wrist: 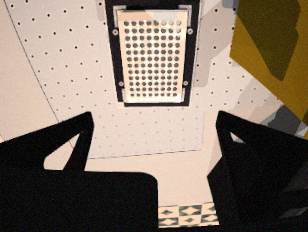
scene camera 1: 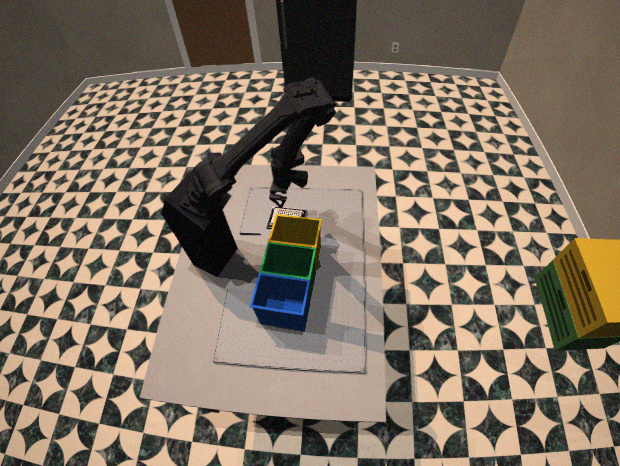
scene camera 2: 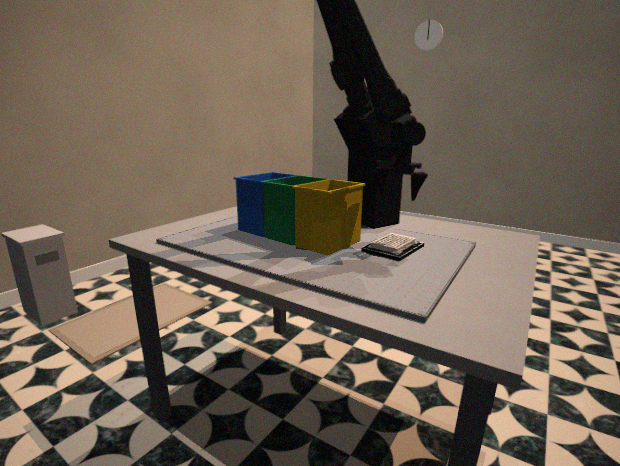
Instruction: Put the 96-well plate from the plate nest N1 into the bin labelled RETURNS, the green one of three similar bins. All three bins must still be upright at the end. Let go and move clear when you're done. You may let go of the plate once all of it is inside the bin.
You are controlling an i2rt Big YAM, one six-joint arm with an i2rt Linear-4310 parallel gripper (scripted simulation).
Labels:
A green bin shows in scene camera 1 and in scene camera 2; in the wrist view it is out of frame. A blue bin shows in scene camera 1 and in scene camera 2; in the wrist view it is out of frame. The same spot on the green bin: (scene camera 2: 279, 199) is (scene camera 1: 312, 269). One and the same spot on the blue bin: (scene camera 2: 250, 204) is (scene camera 1: 306, 305).

